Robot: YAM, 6 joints.
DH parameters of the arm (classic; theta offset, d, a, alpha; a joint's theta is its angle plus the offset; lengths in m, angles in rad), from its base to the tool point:
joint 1: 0 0.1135 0.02 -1.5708
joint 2: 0 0 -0.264 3.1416
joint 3: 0.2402 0 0.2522 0
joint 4: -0.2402 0 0.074 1.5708
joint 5: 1.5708 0 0 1.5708
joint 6: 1.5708 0.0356 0 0
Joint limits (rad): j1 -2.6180..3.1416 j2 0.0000..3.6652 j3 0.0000..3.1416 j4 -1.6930..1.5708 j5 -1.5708..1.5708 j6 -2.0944..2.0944
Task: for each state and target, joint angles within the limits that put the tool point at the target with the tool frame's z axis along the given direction. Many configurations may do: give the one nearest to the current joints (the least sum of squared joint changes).
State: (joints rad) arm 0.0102 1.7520 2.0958 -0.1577 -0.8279 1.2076
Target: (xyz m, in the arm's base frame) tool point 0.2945 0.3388 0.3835 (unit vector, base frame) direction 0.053 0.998 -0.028
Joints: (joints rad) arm 0.8033 1.8634 1.7064 0.1199 -0.7141 1.2076
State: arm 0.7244 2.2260 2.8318 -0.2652 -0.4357 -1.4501
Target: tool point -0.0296 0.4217 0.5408 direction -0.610 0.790 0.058
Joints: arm 1.5908 2.1614 2.8409 -0.6074 -0.6363 -1.4501
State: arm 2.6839 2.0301 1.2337 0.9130 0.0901 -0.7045
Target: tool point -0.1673 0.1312 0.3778 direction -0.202 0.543 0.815
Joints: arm 2.5317 1.1661 0.6394 1.5683 0.3357 -0.7045
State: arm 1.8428 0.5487 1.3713 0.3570 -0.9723 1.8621
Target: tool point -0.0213 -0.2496 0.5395 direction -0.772 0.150 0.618
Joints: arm 1.5950 0.3252 1.8325 -0.2029 -0.8757 1.8621
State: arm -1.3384 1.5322 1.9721 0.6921 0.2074 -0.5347
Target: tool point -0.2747 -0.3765 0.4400 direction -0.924 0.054 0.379
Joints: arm -2.1394 2.0518 1.9365 0.8130 0.9400 -0.5347
